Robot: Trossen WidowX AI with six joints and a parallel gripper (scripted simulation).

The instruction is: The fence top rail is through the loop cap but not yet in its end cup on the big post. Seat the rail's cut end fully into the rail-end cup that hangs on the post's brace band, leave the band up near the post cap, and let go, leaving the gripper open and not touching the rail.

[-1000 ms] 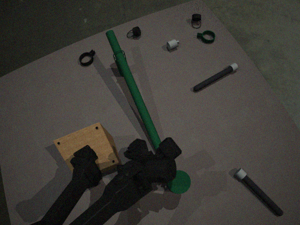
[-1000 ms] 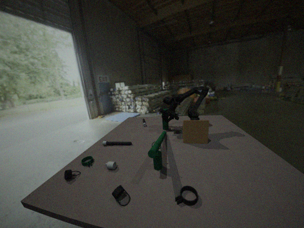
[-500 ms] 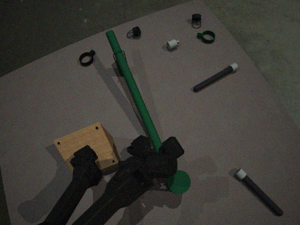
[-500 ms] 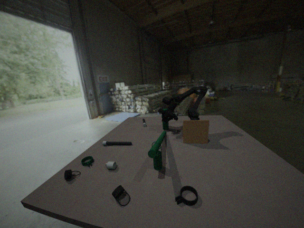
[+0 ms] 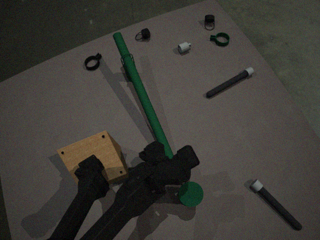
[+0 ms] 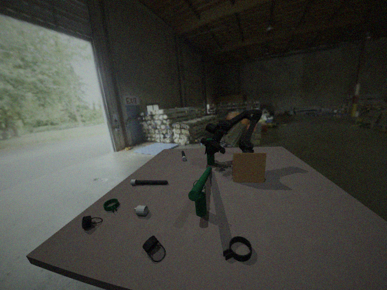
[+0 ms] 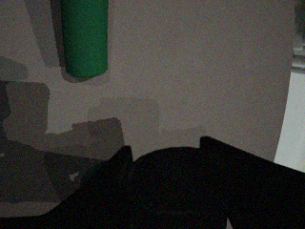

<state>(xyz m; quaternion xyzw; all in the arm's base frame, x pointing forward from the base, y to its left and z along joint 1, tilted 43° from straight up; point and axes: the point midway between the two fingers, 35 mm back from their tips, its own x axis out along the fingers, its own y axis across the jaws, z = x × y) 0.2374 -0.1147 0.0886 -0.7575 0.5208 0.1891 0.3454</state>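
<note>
Right now the dark rail-end cup is 30 mm above my gripper tip, 20 mm to the right of it and 20 mm behind it. The rest, counted from my gripper tip: white fitting 470 mm to the left, 320 mm ahead, 80 mm below; green line post 460 mm to the left, 40 mm ahead.
</note>
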